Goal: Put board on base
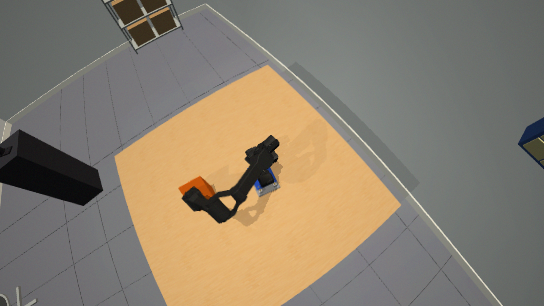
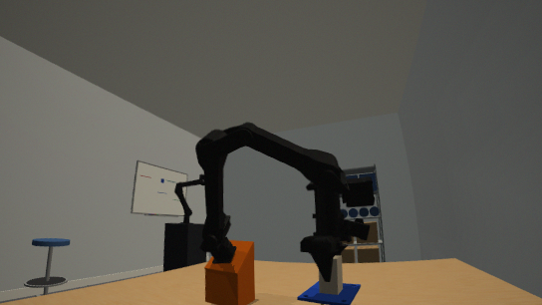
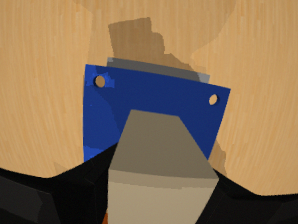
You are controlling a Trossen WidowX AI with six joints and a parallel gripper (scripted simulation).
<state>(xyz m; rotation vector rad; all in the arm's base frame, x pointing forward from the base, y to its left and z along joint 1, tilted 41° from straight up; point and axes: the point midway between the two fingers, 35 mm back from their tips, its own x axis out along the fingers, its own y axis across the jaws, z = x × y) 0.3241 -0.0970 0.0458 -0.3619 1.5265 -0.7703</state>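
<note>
Right now the grey base is 11 cm below my gripper tip. From my gripper tip the other things lie so: blue board (1 cm below).
</note>
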